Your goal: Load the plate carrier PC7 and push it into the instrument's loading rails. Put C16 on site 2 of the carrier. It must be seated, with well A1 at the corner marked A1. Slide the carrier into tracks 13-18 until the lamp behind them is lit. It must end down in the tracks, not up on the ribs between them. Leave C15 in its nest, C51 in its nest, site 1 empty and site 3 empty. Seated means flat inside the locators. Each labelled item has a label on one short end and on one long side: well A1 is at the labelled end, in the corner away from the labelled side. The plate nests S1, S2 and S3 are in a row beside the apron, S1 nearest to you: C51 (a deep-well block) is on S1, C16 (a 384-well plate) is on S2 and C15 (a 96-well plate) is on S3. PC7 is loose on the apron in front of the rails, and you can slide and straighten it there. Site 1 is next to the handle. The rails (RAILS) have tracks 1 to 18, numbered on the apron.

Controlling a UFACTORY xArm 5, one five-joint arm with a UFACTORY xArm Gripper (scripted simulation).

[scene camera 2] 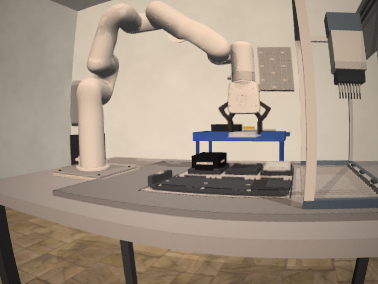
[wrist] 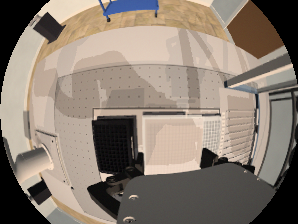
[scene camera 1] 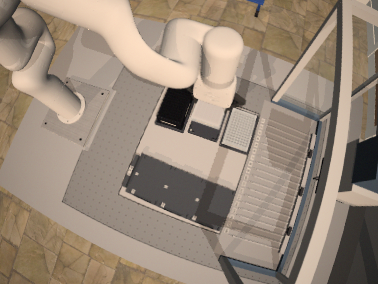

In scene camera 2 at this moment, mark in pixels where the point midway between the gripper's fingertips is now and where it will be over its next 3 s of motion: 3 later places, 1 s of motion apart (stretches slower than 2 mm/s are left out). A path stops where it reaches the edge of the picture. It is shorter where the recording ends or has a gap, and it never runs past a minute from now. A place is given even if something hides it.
My gripper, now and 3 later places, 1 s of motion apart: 245,134; 242,129; 233,131; 226,136
